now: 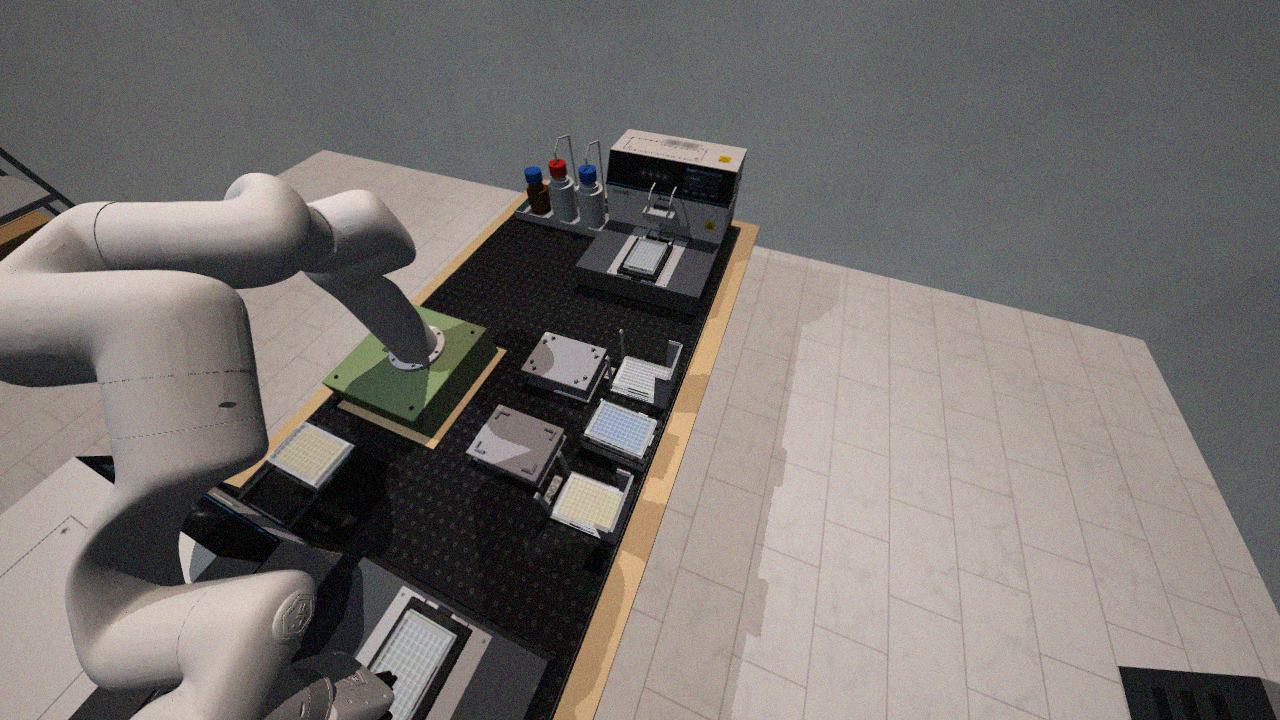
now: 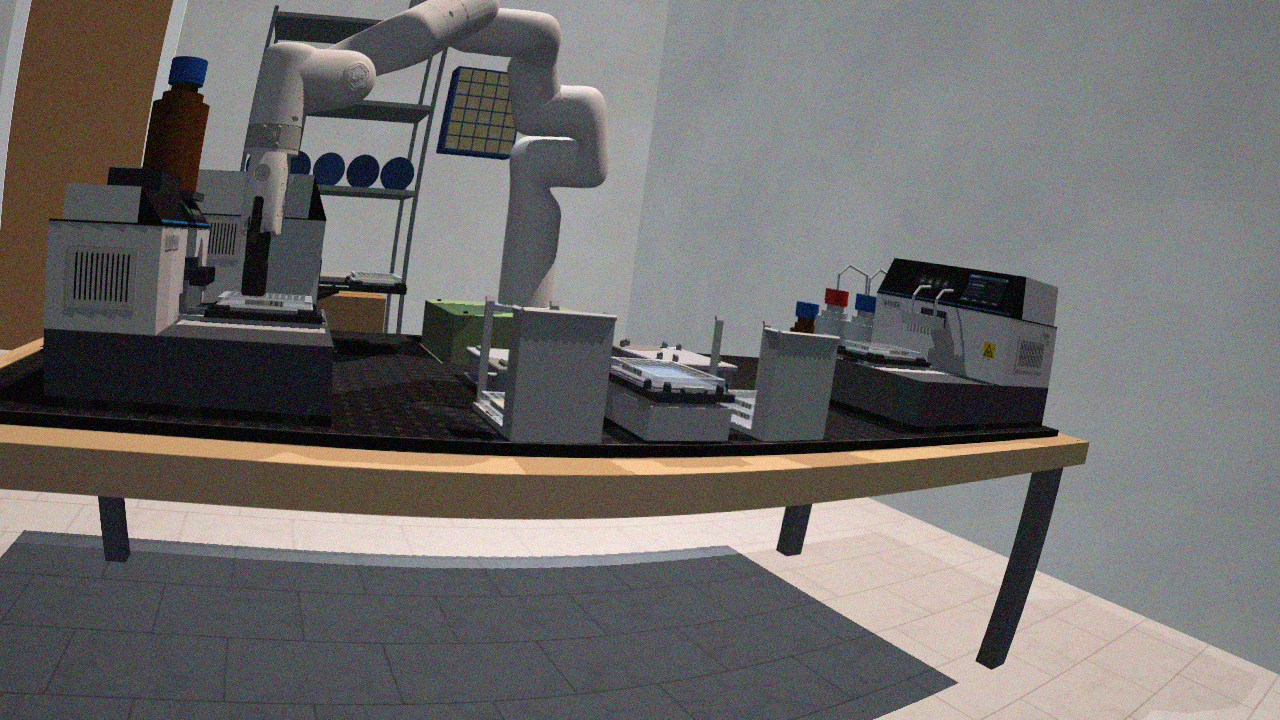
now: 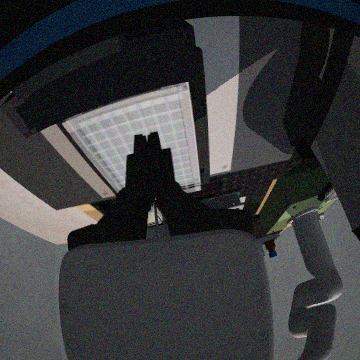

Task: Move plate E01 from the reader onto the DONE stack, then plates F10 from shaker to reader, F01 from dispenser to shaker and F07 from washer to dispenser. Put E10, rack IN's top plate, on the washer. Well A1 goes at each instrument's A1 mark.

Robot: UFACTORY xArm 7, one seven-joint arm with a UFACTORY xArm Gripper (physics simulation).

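Frame: origin at the arm's base, x ahead, y down, z left, level; centimetres.
Seen in the pictures: gripper, fingertip midpoint: (image 1: 385,686) (image 2: 253,295) (image 3: 149,146); arm's base at its link origin: (image 1: 418,348) (image 3: 301,215).
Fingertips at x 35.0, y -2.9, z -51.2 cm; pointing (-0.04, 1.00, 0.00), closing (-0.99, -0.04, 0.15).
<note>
Offsets run from my fingertips to a thing's top centre.
My gripper (image 1: 390,678) (image 2: 255,291) (image 3: 149,146) is shut and empty. Its fingertips point down over the middle of a clear plate {dy +0.0, dx +0.9, dz +1.8 cm} (image 1: 417,655) (image 2: 293,302) (image 3: 112,125) on the near instrument, apparently the dispenser (image 2: 187,371); whether they touch it cannot be told. A yellow plate {dy -1.5, dx -35.3, dz +22.8 cm} (image 1: 311,453) lies on a dark carrier, apparently the reader's. A bluish plate {dy +3.7, dx +16.5, dz +47.7 cm} (image 1: 621,428) (image 2: 671,372) sits between two racks, apparently on the shaker. A yellow plate {dy +8.4, dx +15.6, dz +32.7 cm} (image 1: 590,499) lies in the nearer rack. A pale plate {dy +0.1, dx +6.4, dz +96.9 cm} (image 1: 646,257) sits on the far instrument, apparently the washer (image 1: 677,183) (image 2: 966,335). Plate labels are unreadable.
The farther rack {dy -2.2, dx +16.7, dz +63.0 cm} (image 1: 674,354) (image 2: 794,383) has an upright wall, as does the nearer one {dy -2.2, dx +15.6, dz +32.8 cm} (image 2: 562,376). Two low grey stands (image 1: 565,361) (image 1: 516,442) lie inward of the racks. Bottles {dy -14.2, dx -29.8, dz +121.9 cm} (image 1: 562,195) stand by the washer, and a green base block (image 1: 366,380) carries the arm.
</note>
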